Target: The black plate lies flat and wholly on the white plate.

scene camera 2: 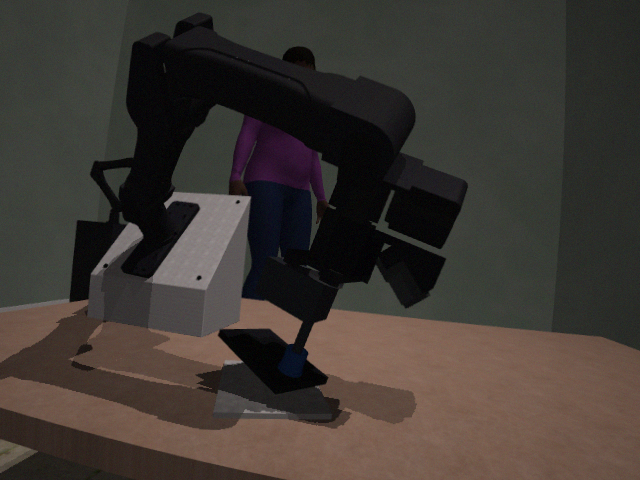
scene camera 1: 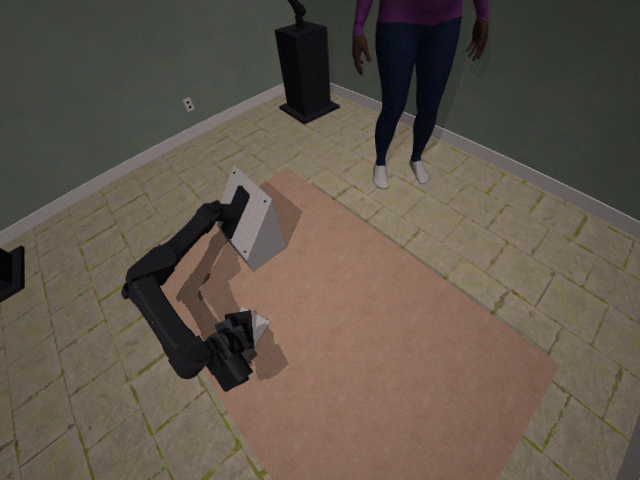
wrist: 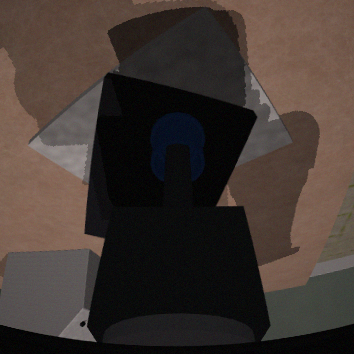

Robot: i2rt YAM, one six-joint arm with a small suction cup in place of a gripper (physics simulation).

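Where they show: hand at its tool point: [scene camera 2: 285, 377] [wrist: 177, 129]; arm's base at its link origin: [scene camera 2: 163, 237] [scene camera 1: 235, 212].
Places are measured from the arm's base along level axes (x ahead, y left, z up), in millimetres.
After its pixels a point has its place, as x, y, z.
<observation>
The black plate [scene camera 2: 253, 351] @(320, -231, -120) [wrist: 135, 175] @(346, -201, -127) is on the blue suction cup of my gripper [scene camera 2: 292, 367] [wrist: 177, 135]. It is tilted, its left end in the scene camera 2 view higher than its right end. The white plate [scene camera 1: 260, 323] @(343, -144, -162) [scene camera 2: 242, 405] @(334, -281, -162) [wrist: 185, 65] @(392, -241, -162) lies flat on the table below it, turned at an angle to the black plate in the wrist view. In the scene camera 2 view the black plate hangs over the white plate, with a gap under its raised end. Whether its low edge touches cannot be told. The arm hides the cup in the scene camera 1 view.
The arm's light wedge-shaped base [scene camera 1: 270, 240] @(142, 47, -68) [scene camera 2: 222, 281] @(145, -1, -73) [wrist: 45, 280] @(144, 5, -121) stands on the tan table [scene camera 1: 392, 335] @(647, 168, -168) [scene camera 2: 491, 392] @(615, -98, -168). A person [scene camera 1: 416, 77] [scene camera 2: 279, 170] and a black pedestal [scene camera 1: 305, 67] stand beyond the table.
</observation>
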